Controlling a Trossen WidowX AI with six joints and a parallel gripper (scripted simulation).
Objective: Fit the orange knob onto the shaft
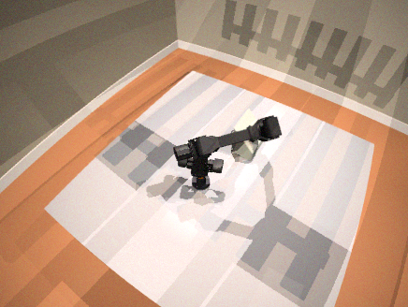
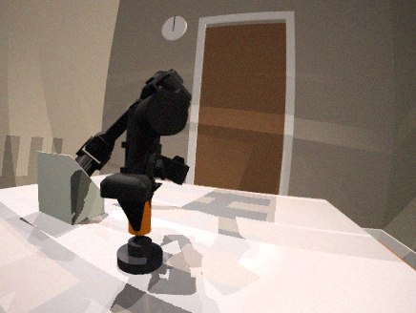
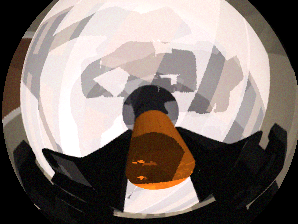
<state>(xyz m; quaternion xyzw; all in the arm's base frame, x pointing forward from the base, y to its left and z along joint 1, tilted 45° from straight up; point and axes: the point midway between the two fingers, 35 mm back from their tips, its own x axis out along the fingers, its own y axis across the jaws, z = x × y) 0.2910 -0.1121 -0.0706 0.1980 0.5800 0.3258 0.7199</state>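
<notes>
My gripper tip is 20 mm below the orange knob. From my gripper tip the other things lie so: pedestal: 40 mm below.
</notes>
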